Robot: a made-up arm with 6 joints.
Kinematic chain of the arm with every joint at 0, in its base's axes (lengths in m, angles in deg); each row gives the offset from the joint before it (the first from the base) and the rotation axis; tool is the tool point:
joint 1: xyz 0 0 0.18 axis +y
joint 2: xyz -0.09 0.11 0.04 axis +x
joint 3: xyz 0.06 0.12 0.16 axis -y
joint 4: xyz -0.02 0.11 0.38 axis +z
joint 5: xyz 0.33 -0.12 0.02 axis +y
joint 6: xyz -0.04 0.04 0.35 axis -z
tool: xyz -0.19 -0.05 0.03
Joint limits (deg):
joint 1: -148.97..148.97
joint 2: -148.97..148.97
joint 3: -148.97..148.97
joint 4: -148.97..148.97
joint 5: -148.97..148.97
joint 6: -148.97..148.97
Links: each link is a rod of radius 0.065 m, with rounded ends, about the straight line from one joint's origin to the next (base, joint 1, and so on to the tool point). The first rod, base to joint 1, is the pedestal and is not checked.
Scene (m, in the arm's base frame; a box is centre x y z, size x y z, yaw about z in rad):
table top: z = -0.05
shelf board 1: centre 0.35 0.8 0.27 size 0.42 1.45 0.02 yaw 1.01
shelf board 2: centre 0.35 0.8 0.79 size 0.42 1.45 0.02 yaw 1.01
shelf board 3: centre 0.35 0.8 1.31 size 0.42 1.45 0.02 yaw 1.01
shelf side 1: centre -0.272 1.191 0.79 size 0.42 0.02 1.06 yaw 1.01
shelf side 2: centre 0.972 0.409 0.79 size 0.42 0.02 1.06 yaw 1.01
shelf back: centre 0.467 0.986 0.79 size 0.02 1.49 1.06 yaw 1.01
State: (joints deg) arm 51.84 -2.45 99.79 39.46 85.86 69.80
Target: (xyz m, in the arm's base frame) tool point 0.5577 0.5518 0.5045
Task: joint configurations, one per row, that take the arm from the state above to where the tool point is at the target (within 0.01 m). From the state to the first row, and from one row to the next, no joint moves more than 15 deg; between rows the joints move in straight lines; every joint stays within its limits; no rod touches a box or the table.
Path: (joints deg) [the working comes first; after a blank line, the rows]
Joints at the target: 65.95 -4.46 87.10 6.57 148.97 123.16
Straight joint move there: touches shelf board 2.

1: 50.21 -3.21 114.42 25.03 96.62 76.80
2: 48.58 -3.96 129.04 10.59 107.37 83.80
3: 50.05 -8.49 121.35 -1.37 115.69 96.83
4: 51.52 -13.01 113.66 -13.33 124.01 109.87
5: 52.98 -17.54 105.96 -25.29 132.33 122.90
6: 54.45 -22.06 98.27 -37.25 140.65 135.94
7: 55.92 -26.59 90.58 -49.21 148.97 148.97
8: 58.43 -21.06 89.71 -35.26 148.97 142.52
9: 60.94 -15.52 88.84 -21.32 148.97 136.07
10: 63.44 -9.99 87.97 -7.38 148.97 129.61
11: 65.95 -4.46 87.10 6.57 148.97 123.16

